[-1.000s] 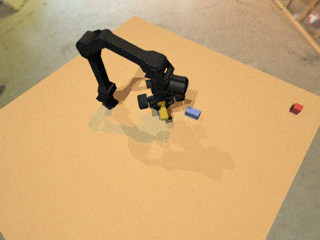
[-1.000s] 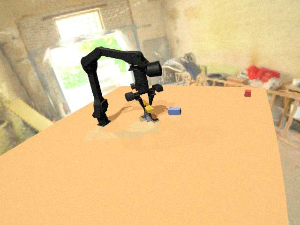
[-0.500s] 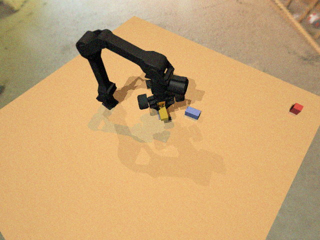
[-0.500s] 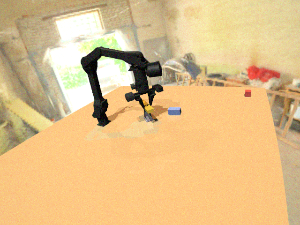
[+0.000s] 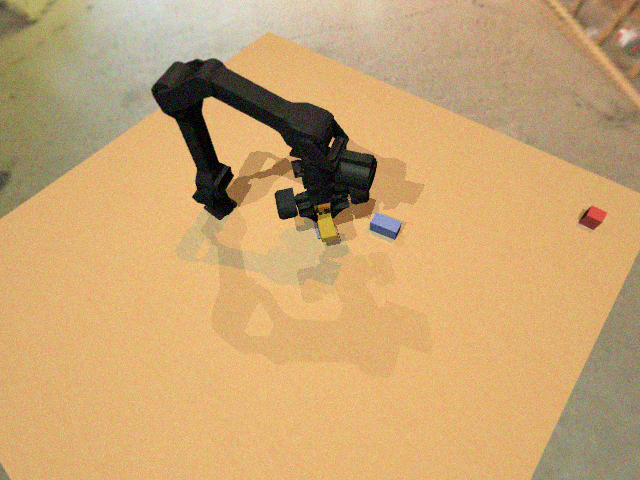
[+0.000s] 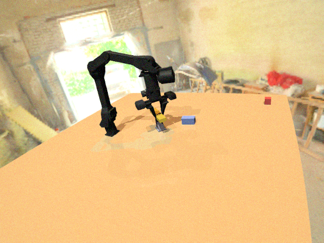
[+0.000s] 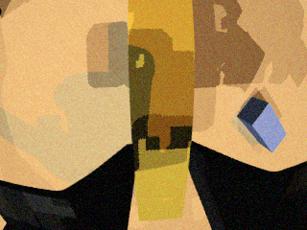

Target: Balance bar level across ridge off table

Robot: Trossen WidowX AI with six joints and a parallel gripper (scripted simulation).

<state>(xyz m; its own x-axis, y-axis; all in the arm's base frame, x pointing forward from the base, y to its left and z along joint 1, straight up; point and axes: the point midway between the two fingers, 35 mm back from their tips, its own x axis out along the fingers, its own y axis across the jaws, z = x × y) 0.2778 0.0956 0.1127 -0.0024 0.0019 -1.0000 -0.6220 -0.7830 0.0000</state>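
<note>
The yellow bar is 20 mm behind my gripper tip and 20 mm to the left of it. Round my gripper tip: blue block: 100 mm ahead, 100 mm to the left, 60 mm below; then small red block: 460 mm ahead, 400 mm to the left, 60 mm below.
</note>
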